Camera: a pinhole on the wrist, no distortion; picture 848 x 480 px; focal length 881.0 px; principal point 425.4 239.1 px. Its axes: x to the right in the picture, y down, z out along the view. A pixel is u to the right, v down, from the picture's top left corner.
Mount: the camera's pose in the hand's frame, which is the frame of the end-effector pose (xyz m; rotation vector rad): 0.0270 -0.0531 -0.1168 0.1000 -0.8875 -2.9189
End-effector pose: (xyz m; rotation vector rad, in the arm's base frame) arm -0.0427 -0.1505 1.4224 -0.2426 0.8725 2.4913
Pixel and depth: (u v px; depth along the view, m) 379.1 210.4 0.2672
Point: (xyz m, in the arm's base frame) -0.1094 -0.1511 1.5510
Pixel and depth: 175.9 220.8 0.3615
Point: -0.2090 -0.1099 1.6223
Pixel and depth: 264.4 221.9 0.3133
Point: -0.1574 -0.1291 1.5858
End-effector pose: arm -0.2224 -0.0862 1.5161 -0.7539 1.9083 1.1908
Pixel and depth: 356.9 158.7 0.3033
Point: -0.3101 0.0767 1.5297
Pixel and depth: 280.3 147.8 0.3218
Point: -0.3353 0.0934 1.5117
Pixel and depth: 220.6 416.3 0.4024
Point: -0.2837 0.1925 1.4184
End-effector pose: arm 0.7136 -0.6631 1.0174 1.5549 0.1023 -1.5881
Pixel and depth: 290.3 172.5 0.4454
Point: 0.6829 -0.9718 1.1368
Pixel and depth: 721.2 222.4 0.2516
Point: 0.6836 -0.7234 1.1429
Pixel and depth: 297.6 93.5 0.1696
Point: 0.7537 -0.7265 1.0235
